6 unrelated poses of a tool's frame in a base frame.
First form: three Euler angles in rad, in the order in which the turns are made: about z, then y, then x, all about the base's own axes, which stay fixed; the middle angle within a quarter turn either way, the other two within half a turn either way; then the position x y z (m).
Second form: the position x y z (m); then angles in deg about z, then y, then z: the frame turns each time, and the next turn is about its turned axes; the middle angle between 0 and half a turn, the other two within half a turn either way. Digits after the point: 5 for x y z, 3 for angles.
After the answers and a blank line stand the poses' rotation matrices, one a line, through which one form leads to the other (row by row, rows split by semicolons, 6 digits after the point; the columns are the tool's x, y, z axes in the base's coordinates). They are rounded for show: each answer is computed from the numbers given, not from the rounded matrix.
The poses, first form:
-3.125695 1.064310 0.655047 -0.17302 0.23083 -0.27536
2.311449 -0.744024 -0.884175 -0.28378 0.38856 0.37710
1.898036 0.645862 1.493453 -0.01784 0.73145 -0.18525
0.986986 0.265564 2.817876 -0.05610 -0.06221 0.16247
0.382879 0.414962 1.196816 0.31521 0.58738 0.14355
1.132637 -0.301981 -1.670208 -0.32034 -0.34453 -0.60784
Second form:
-0.17302 0.23083 -0.27536 -18.673 67.375 -137.790
-0.28378 0.38856 0.37710 139.963 62.198 13.400
-0.01784 0.73145 -0.18525 -52.912 86.462 -163.921
-0.05610 -0.06221 0.16247 -49.468 156.181 -175.416
0.31521 0.58738 0.14355 -64.674 70.469 102.947
-0.32034 -0.34453 -0.60784 107.383 95.437 -23.406

-0.485046 0.007712 0.874454; -0.545254 -0.784451 -0.295526; 0.683687 -0.620143 0.384700
-0.496461 -0.543004 -0.677254; 0.114424 -0.814322 0.569023; -0.860484 0.205004 0.466412
-0.256688 -0.756203 0.601887; -0.119720 -0.593079 -0.796194; 0.959051 -0.276432 0.061703
0.531884 -0.805119 0.262454; -0.745014 -0.592234 -0.306942; 0.402558 -0.032274 -0.914825
0.848870 -0.341886 0.403155; 0.484598 0.198666 -0.851878; 0.211152 0.918502 0.334319
0.405075 -0.864558 -0.297412; 0.035689 -0.310095 0.950035; -0.913587 -0.395449 -0.094757

